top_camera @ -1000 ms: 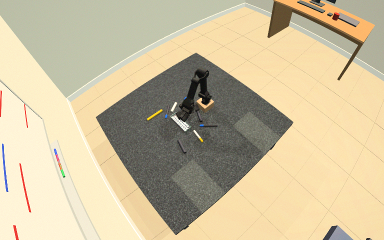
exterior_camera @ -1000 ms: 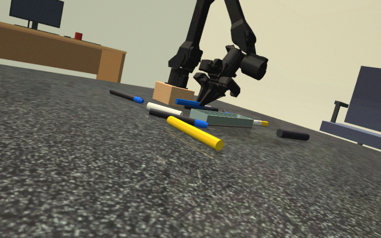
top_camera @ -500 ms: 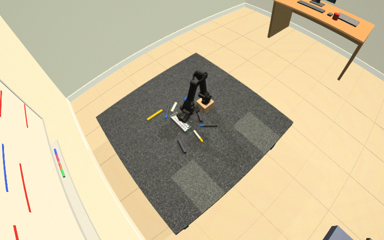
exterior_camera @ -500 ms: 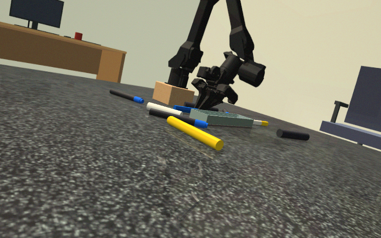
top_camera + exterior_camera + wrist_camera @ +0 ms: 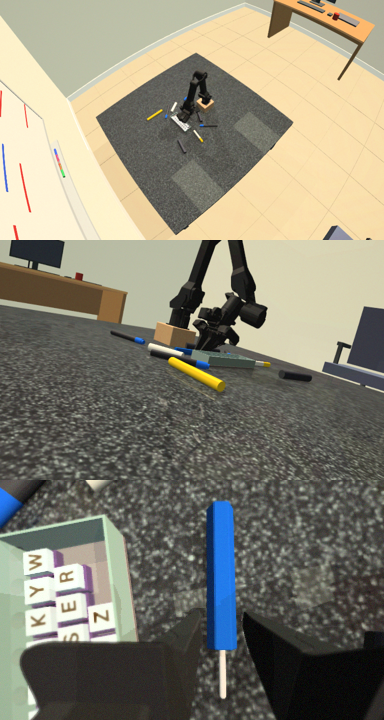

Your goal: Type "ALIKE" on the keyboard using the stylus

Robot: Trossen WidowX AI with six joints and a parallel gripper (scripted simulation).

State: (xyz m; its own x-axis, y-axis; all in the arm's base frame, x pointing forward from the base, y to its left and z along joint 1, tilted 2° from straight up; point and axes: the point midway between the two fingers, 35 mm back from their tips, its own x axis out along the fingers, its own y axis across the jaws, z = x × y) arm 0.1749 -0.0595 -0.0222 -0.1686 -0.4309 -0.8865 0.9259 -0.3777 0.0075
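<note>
Now: gripper tip right at the blue stylus. The rest, counted from my gripper tip: white stick: 140 mm to the right, 10 mm ahead; then keyboard: 90 mm ahead, 10 mm to the left, 10 mm above; then white-and-yellow marker: 220 mm to the left, 110 mm ahead.
</note>
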